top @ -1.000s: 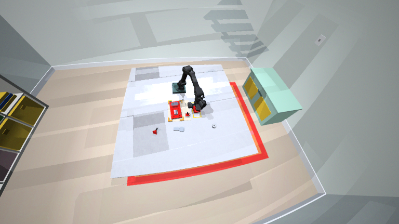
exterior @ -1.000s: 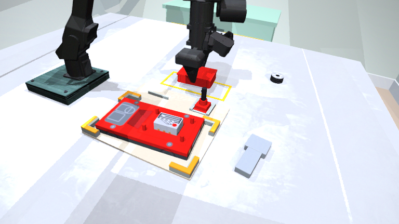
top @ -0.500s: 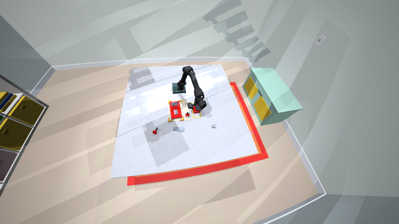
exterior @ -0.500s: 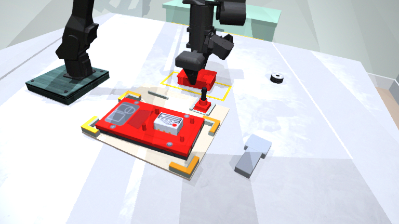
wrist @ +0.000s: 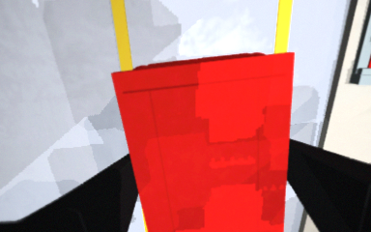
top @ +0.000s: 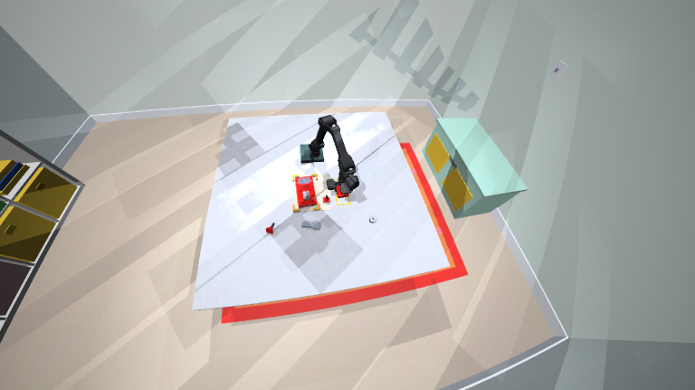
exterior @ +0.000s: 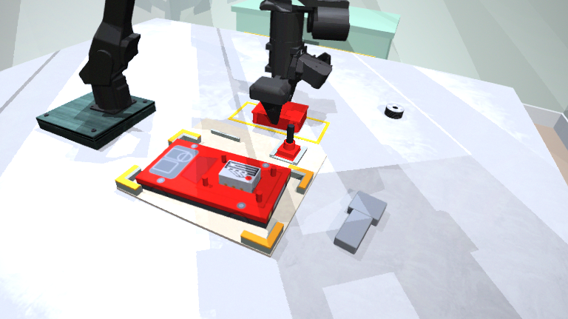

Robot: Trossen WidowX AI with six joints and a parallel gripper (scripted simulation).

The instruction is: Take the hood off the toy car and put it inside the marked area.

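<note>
The red hood lies 10 mm above my gripper tip. The rest, counted from my gripper tip: black wheel: 220 mm ahead, 140 mm to the left, 10 mm below; small base: 50 mm ahead, 100 mm to the right, 20 mm above.
</note>
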